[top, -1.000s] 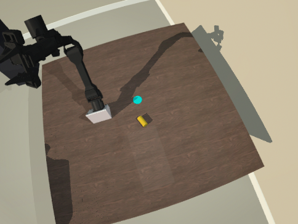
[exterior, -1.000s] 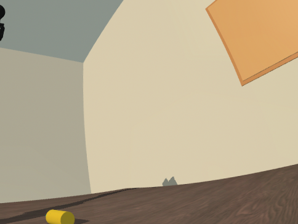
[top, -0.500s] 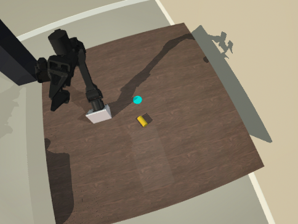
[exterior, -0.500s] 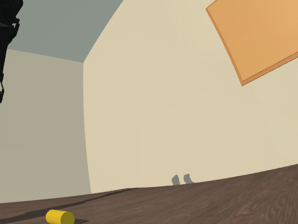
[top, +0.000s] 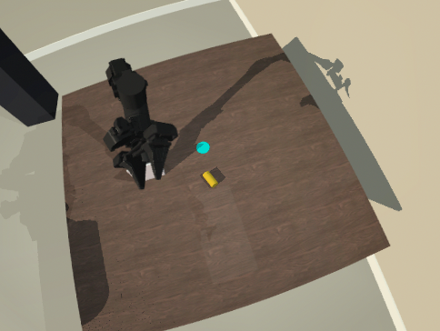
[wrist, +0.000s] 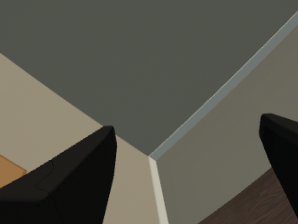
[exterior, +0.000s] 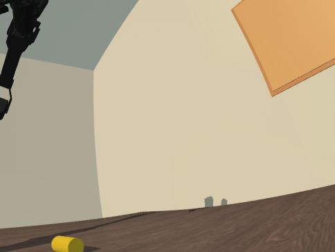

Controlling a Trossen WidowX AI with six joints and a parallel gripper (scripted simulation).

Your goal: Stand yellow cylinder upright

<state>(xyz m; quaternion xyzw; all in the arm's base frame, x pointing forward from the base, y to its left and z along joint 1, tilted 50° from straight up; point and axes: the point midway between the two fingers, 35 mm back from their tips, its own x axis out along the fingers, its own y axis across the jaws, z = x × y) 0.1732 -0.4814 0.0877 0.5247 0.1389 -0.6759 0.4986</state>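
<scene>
Right now the yellow tall cylinder is 12 cm ahead of my gripper tip, 18 cm to the left of it and 52 cm below it. From my gripper tip the other things lie so: cyan circle 11 cm ahead, 34 cm to the left, 53 cm below.
</scene>
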